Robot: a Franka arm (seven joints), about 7 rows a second.
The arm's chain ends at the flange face. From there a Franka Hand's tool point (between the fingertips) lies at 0.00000 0.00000 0.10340 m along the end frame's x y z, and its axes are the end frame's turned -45 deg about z.
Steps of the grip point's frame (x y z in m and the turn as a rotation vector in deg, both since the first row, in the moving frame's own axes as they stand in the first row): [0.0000 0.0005 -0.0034 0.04 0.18 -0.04]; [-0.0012 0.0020 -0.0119 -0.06 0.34 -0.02]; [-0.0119 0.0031 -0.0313 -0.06 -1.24 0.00]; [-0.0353 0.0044 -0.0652 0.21 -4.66 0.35]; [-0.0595 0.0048 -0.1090 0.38 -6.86 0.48]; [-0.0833 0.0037 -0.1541 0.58 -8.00 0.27]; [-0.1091 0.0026 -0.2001 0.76 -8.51 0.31]
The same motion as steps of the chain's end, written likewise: [0.0002 0.0006 -0.0034 0.16 0.10 -0.04]; [0.0001 0.0026 -0.0119 0.20 0.28 -0.02]; [-0.0047 0.0089 -0.0313 -0.92 -0.83 0.00]; [-0.0156 0.0224 -0.0649 -3.15 -3.44 0.35]; [-0.0294 0.0373 -0.1083 -4.58 -5.12 0.48]; [-0.0454 0.0521 -0.1531 -5.25 -6.07 0.27]; [-0.0635 0.0692 -0.1990 -5.48 -6.55 0.31]
